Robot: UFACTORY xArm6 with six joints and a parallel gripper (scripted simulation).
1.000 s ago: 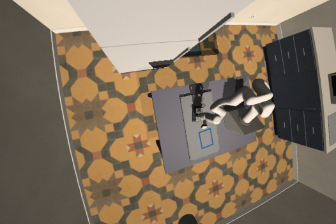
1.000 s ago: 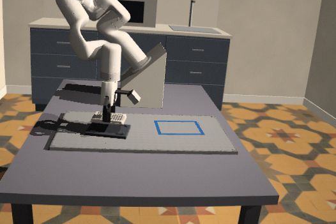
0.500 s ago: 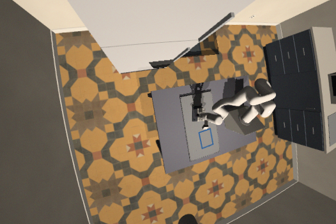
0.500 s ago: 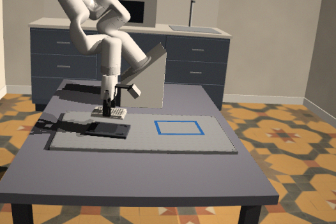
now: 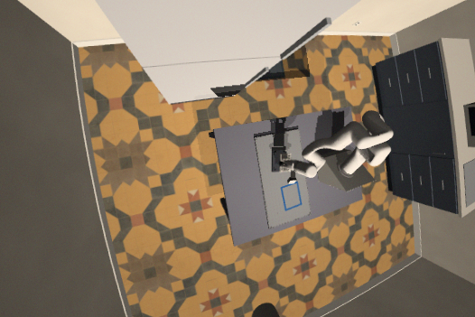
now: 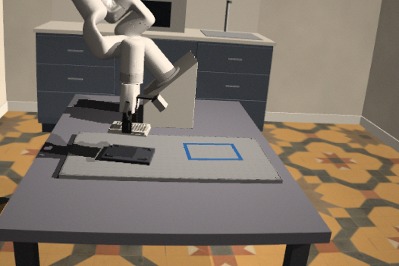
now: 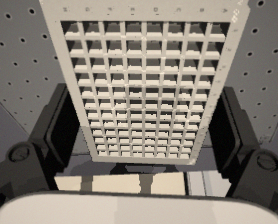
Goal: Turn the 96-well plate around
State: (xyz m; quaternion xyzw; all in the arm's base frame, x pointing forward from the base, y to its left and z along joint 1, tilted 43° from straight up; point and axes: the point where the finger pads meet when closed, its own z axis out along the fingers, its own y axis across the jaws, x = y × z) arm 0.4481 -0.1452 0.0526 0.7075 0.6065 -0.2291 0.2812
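Right now the dark plate nest N1 is 100 mm below my hand. From my hand the other things lie so: white 96-well plate: 10 mm below; white tag: 70 mm behind, 70 mm to the right, 100 mm below.
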